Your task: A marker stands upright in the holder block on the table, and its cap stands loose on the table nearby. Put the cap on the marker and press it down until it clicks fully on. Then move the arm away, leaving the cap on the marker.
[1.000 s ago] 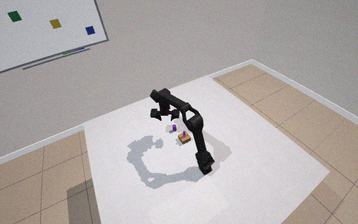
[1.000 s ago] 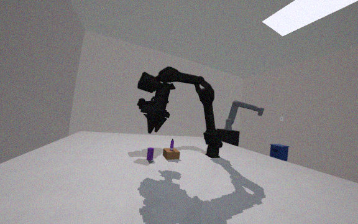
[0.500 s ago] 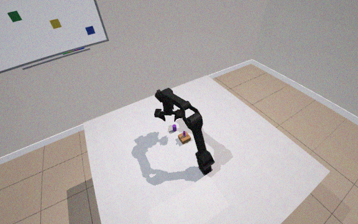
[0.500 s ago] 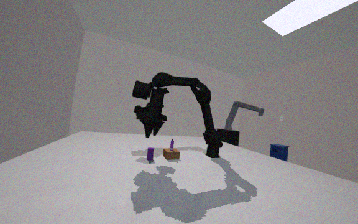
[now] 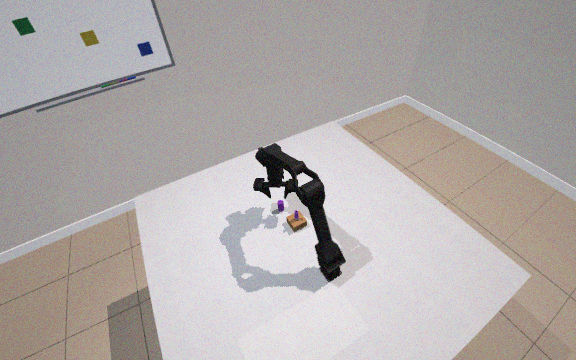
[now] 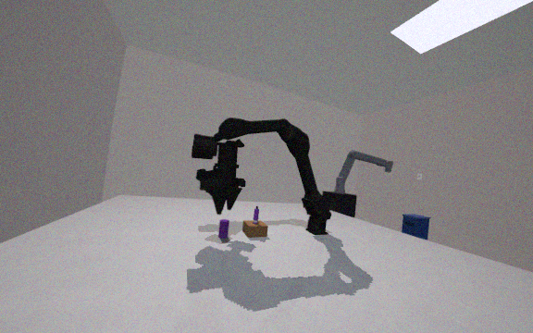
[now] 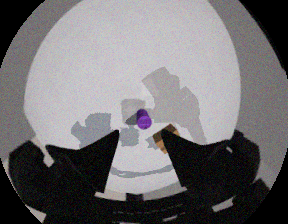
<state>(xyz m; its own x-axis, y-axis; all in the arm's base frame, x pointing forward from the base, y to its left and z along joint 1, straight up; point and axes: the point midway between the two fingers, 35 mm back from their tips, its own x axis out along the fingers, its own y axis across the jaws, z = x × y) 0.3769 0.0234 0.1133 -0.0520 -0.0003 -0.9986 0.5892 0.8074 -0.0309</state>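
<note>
My gripper tip is 10 mm past the purple cap, 10 mm to the left of it and 50 mm above it. Also, from my gripper tip: tan holder block 110 mm behind, 30 mm to the right, 60 mm below.
</note>
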